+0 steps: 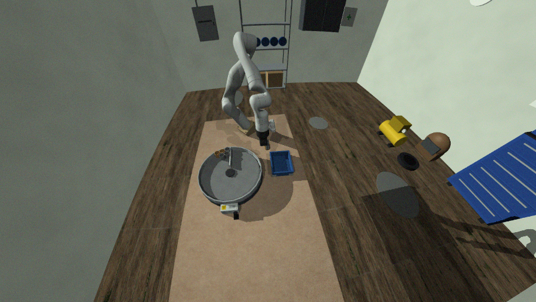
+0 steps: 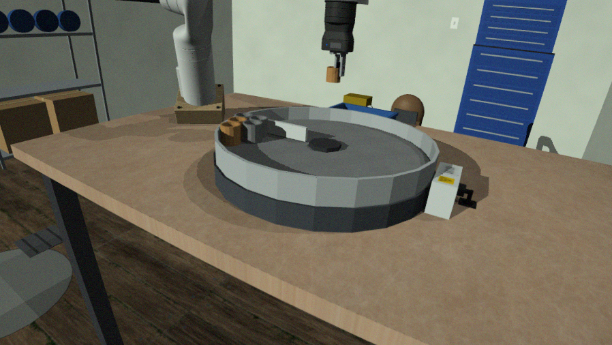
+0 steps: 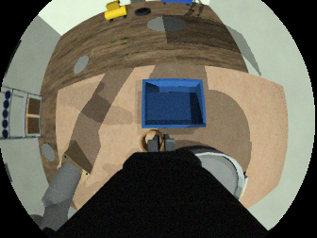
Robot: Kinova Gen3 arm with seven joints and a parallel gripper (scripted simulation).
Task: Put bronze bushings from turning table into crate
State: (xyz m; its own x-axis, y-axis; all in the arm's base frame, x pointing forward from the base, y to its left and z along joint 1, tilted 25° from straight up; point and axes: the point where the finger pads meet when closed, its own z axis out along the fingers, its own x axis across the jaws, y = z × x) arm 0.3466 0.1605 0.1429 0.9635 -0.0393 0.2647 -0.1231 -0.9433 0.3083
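Right now the blue crate is 150 mm below my hand, 80 mm to the left of it and 50 mm ahead of it. From my hand the other things lie so: grey turning table (270 mm to the right, 120 mm below, 60 mm ahead).
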